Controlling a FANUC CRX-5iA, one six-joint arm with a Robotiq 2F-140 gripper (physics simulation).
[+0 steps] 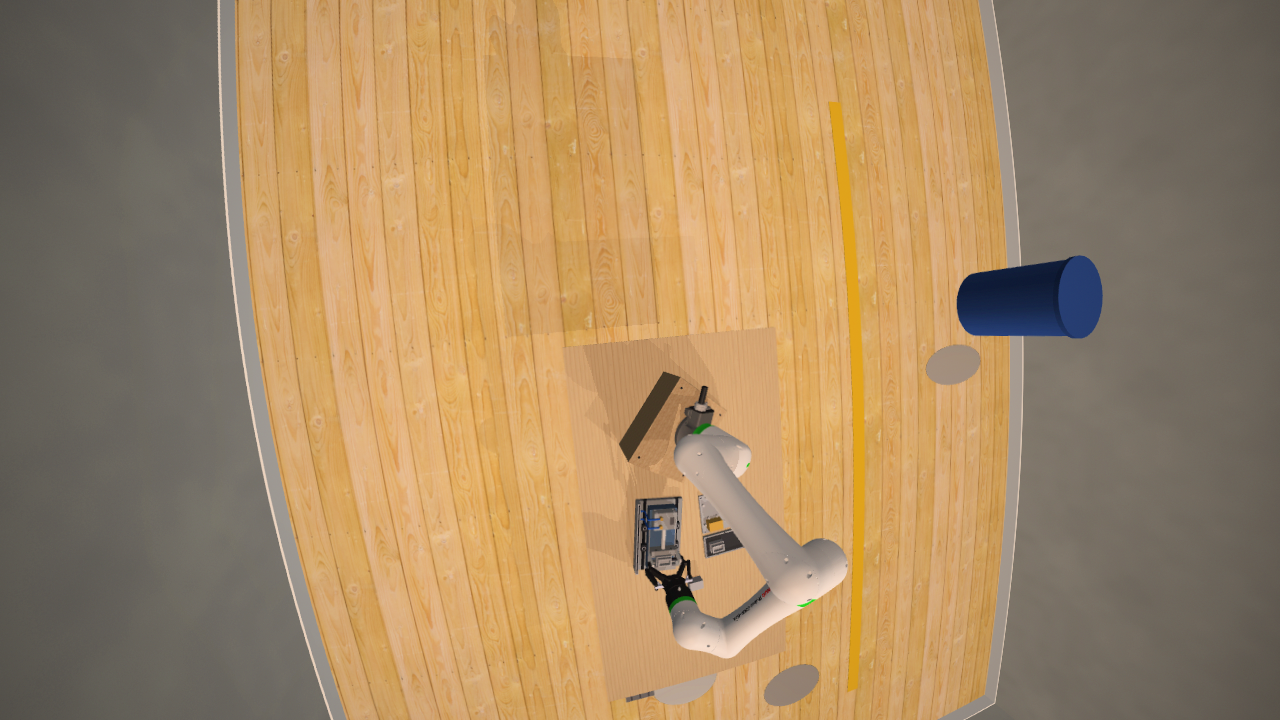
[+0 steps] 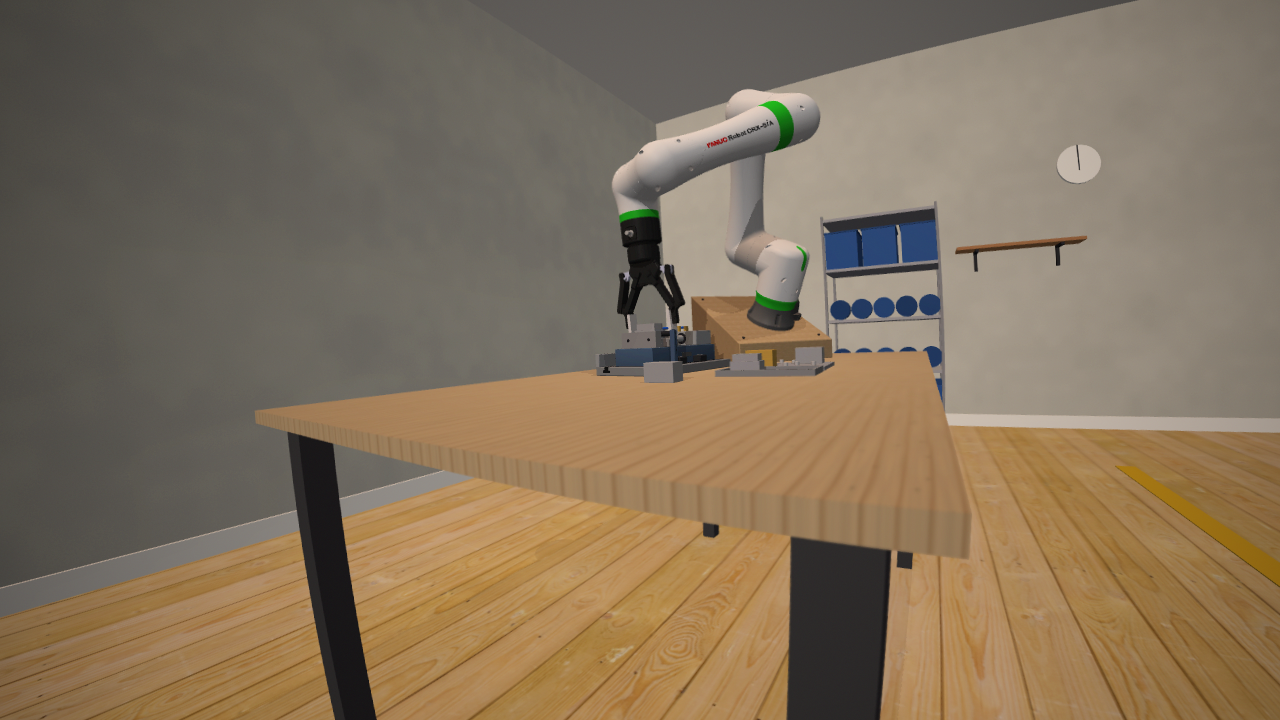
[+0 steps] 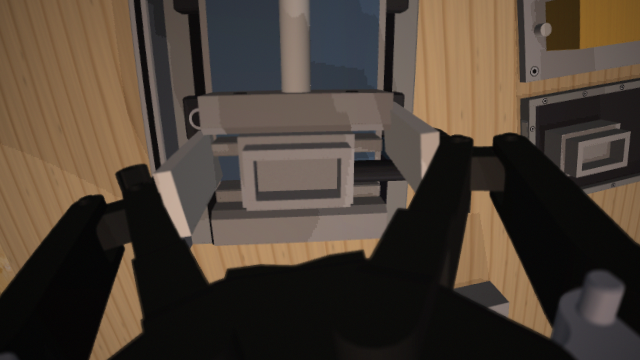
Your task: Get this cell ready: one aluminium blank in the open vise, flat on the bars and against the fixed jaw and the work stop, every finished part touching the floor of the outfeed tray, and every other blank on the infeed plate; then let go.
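Pixels of known places: gripper, between the fingertips: (image 1: 662, 554) (image 3: 300, 140); arm's base, origin of its link: (image 1: 690, 431) (image 2: 770, 320).
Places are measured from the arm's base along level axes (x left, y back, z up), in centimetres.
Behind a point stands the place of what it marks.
My gripper (image 1: 667, 564) @[x -1.2, y -51.0, z -4.9 cm] (image 2: 652, 324) @[x -1.2, y -51.0, z -4.9 cm] (image 3: 300, 140) @[x -1.2, y -51.0, z -4.9 cm] points down over the vise (image 1: 663, 539) @[x -2.3, y -44.1, z -3.8 cm] (image 2: 640, 356) @[x 1.6, y -58.3, z -8.0 cm] (image 3: 300, 227) @[x -0.8, y -55.6, z -2.7 cm], its pads against both sides at the jaws. A grey part with a rectangular pocket (image 3: 297, 180) @[x -1.2, y -52.6, z -2.2 cm] lies between the jaws, clear of both pads; the dark stop rod (image 3: 377, 171) @[x 3.1, y -51.9, z -2.7 cm] reaches its right side. Its seating on the bars is hard to tell. Another pocketed part (image 3: 602, 150) @[x 25.3, y -50.3, z -9.6 cm] (image 1: 716, 545) @[x 22.9, y -49.2, z -8.6 cm] is in the dark outfeed tray (image 3: 532, 107) @[x 18.2, y -47.6, z -11.1 cm]. A plain grey block (image 2: 663, 371) @[x 19.0, y -69.4, z -10.2 cm] (image 3: 482, 295) @[x 18.0, y -65.7, z -10.4 cm] lies on the table beside the vise.
The infeed plate (image 3: 585, 62) @[x 22.8, y -43.2, z -11.5 cm] (image 1: 704, 512) @[x 16.3, y -36.0, z -11.4 cm] holds a yellow block (image 1: 714, 524) @[x 19.9, y -39.5, z -7.9 cm] (image 2: 762, 357) @[x 22.3, y -41.8, z -9.4 cm] (image 3: 610, 25) @[x 20.8, y -40.8, z -7.9 cm]; a grey block (image 2: 809, 355) @[x 27.9, y -30.8, z -9.6 cm] shows there too. The wooden robot stand (image 1: 650, 417) @[x -16.6, y 4.4, z 4.1 cm] (image 2: 787, 345) @[x 9.8, y -7.5, z -7.8 cm] is behind the vise. A blue bin (image 1: 1024, 298) stands far right.
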